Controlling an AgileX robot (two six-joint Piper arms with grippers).
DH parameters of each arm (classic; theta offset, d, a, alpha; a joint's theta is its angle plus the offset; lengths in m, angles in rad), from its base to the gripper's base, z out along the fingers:
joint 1: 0 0.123 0 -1.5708
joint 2: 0.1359 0 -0.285 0
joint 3: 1.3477 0 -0.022 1.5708
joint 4: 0 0.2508 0 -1.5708
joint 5: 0 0 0.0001 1.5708
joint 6: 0 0.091 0 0
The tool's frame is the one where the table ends.
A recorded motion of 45 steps. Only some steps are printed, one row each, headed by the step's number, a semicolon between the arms.
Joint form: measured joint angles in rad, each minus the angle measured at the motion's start. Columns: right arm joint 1, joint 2, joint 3, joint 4, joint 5, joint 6; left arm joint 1, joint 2, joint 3, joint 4, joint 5, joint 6.
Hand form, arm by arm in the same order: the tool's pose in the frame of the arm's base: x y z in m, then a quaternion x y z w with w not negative. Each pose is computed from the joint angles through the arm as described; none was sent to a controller.
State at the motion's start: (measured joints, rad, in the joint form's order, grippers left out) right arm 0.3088 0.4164 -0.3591 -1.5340 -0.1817 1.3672; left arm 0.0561 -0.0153 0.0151 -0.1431 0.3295 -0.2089
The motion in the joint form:
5: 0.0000 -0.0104 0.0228 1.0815 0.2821 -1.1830; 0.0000 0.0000 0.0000 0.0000 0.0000 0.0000
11: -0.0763 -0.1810 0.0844 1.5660 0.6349 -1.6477; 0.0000 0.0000 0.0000 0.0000 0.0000 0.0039
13: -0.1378 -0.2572 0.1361 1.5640 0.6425 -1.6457; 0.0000 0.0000 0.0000 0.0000 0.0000 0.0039
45: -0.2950 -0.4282 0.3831 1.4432 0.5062 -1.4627; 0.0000 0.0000 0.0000 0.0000 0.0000 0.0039
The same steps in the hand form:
5: 0.0935 0.0256 0.2897 -0.19336 0.70638 -0.00159 0.68091; 0.0534 -0.0012 0.1795 -0.14240 0.77327 -0.10668 0.60860
11: 0.0645 0.0166 0.2506 -0.19879 0.78793 0.00009 0.58279; 0.0534 -0.0012 0.1795 -0.14089 0.77355 -0.10550 0.60881
13: 0.0575 0.0112 0.2375 -0.17325 0.78887 -0.01838 0.58934; 0.0534 -0.0012 0.1795 -0.14089 0.77355 -0.10550 0.60881
45: 0.0538 -0.0019 0.1766 -0.06813 0.78623 -0.06283 0.61094; 0.0534 -0.0012 0.1795 -0.14089 0.77355 -0.10550 0.60881

